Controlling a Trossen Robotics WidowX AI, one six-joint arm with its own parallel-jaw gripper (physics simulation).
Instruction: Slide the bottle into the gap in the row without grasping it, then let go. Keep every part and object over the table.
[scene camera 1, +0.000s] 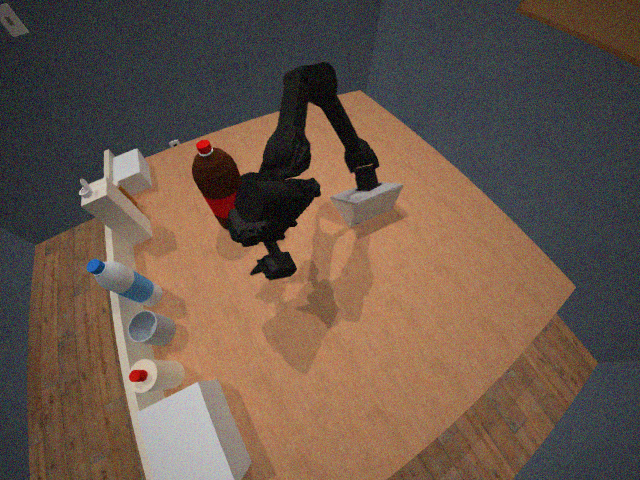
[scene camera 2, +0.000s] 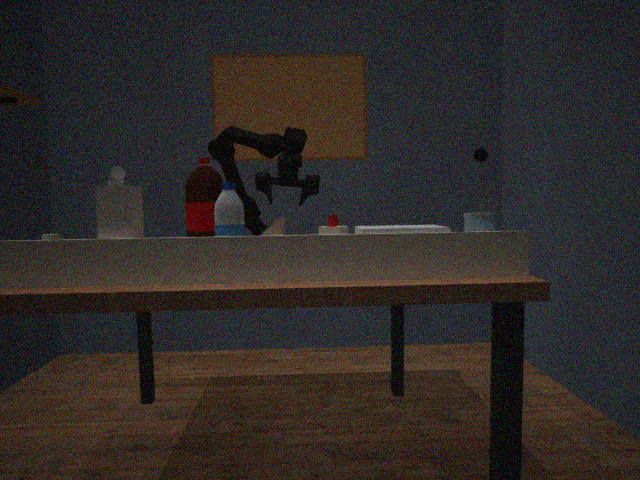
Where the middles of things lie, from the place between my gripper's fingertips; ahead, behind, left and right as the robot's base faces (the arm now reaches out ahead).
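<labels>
Dark brown bottle (scene camera 1: 216, 174): my hand 22 cm to the left of it, 5 cm past it, 2 cm above it. Counted from my hand: large white box (scene camera 2: 387, 228), 24 cm to the left, 29 cm ahead, 11 cm below; grey cup (scene camera 1: 147, 327), 4 cm to the right, 29 cm ahead, 12 cm below; blue-capped bottle (scene camera 1: 114, 276), 15 cm to the right, 28 cm ahead, 6 cm below.
</labels>
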